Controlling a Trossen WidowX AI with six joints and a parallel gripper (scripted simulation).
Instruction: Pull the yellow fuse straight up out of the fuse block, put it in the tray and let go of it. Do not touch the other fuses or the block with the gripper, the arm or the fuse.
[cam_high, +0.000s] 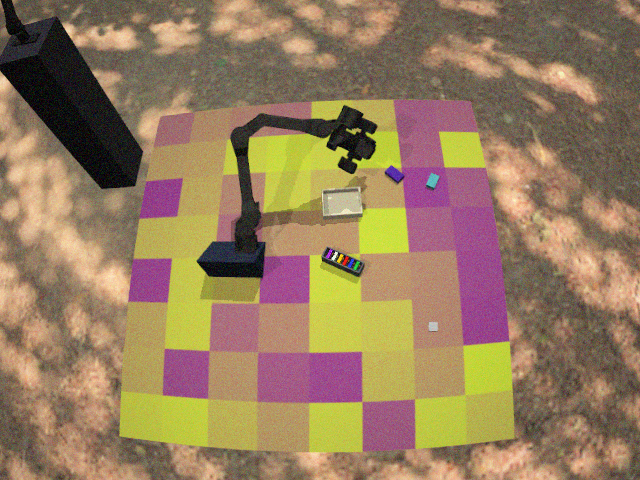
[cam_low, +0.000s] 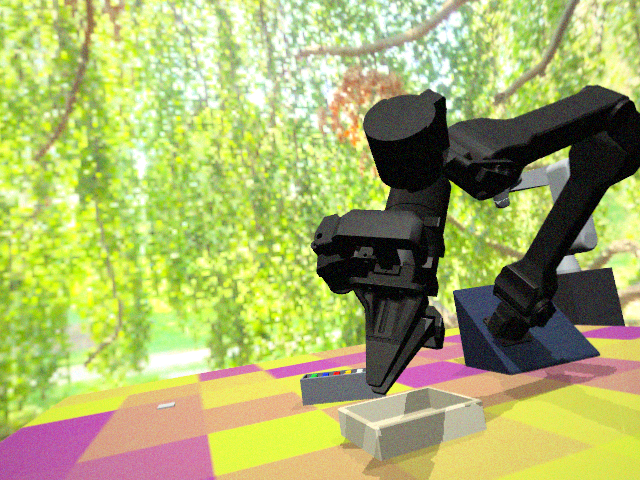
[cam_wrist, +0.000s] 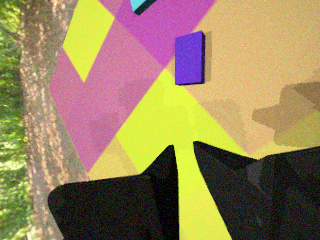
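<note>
Now: gripper tip 370 mm to the left of the yellow fuse, 110 mm past it and 70 mm above it. Also, from my gripper tip: purple block: 90 mm ahead, 80 mm below, 40 mm to the right; teal block: 220 mm ahead, 80 mm below, 70 mm to the right; cream tray: 160 mm to the right, 100 mm behind, 90 mm below.
</note>
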